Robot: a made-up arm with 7 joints. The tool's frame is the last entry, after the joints.
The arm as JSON. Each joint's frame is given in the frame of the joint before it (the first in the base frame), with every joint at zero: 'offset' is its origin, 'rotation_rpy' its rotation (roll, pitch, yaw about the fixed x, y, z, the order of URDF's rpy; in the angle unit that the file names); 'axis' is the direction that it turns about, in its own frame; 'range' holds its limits. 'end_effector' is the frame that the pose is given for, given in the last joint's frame.
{
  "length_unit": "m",
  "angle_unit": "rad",
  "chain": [
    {
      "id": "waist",
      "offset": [
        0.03,
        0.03,
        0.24
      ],
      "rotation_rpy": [
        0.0,
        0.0,
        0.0
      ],
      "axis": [
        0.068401,
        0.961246,
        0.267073
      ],
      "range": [
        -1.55,
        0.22
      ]
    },
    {
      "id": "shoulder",
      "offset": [
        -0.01,
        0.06,
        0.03
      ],
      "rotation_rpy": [
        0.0,
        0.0,
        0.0
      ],
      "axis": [
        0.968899,
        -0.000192,
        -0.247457
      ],
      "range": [
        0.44,
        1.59
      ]
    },
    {
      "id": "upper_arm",
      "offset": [
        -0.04,
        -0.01,
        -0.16
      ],
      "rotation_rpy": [
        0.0,
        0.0,
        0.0
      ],
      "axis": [
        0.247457,
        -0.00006,
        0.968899
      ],
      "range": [
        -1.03,
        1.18
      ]
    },
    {
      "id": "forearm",
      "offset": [
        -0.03,
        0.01,
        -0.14
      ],
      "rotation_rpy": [
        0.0,
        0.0,
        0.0
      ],
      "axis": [
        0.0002,
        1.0,
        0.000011
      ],
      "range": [
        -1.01,
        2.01
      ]
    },
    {
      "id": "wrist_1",
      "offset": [
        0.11,
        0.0,
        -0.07
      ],
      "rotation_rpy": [
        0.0,
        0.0,
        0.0
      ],
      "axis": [
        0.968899,
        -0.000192,
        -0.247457
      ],
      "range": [
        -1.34,
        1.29
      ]
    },
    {
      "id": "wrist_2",
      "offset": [
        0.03,
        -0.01,
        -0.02
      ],
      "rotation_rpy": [
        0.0,
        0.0,
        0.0
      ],
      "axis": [
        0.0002,
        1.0,
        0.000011
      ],
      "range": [
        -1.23,
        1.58
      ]
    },
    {
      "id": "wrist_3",
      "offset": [
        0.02,
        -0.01,
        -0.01
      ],
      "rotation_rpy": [
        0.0,
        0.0,
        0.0
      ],
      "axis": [
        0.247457,
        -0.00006,
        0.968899
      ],
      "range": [
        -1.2,
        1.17
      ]
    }
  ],
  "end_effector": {
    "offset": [
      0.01,
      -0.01,
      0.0
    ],
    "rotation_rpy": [
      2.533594,
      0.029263,
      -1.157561
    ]
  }
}
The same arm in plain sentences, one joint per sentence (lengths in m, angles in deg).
The arm has seven revolute joints in a row. What follows holds with every joint at zero, and every direction is one of the base frame's.
The first joint lies 0.0300 m along +x and 0.0300 m along +y and 0.2400 m along +z from the base frame's origin and rotates about the direction (0.068403, 0.961235, 0.26711), from -88.81 to 12.61 deg.
The second joint lies 0.0100 m along -x and 0.0600 m along +y and 0.0300 m along +z from the first joint and rotates about the direction (0.968889, -0.0002, -0.247497), from 25.21 to 91.10 deg.
The third joint lies 0.0400 m along -x and 0.0100 m along -y and 0.1600 m along -z from the second joint and rotates about the direction (0.247497, -0.0001, 0.968889), from -59.01 to 67.61 deg.
The fourth joint lies 0.0300 m along -x and 0.0100 m along +y and 0.1400 m along -z from the third joint and rotates about the direction (0.0002, 1, 0), from -57.87 to 115.16 deg.
The fifth joint lies 0.1100 m along +x and 0.0700 m along -z from the fourth joint and rotates about the direction (0.968889, -0.0002, -0.247497), from -76.78 to 73.91 deg.
The sixth joint lies 0.0300 m along +x and 0.0100 m along -y and 0.0200 m along -z from the fifth joint and rotates about the direction (0.0002, 1, 0), from -70.47 to 90.53 deg.
The seventh joint lies 0.0200 m along +x and 0.0100 m along -y and 0.0100 m along -z from the sixth joint and rotates about the direction (0.247497, -0.0001, 0.968889), from -68.75 to 67.04 deg.
The tool frame, which is the frame that the pose is given for, lies 0.0100 m along +x and 0.0100 m along -y from the seventh joint; its axes are the base frame's turned by roll 145.16, pitch 1.68 and yaw -66.32 deg (as in URDF: about the fixed x, then y, then z).

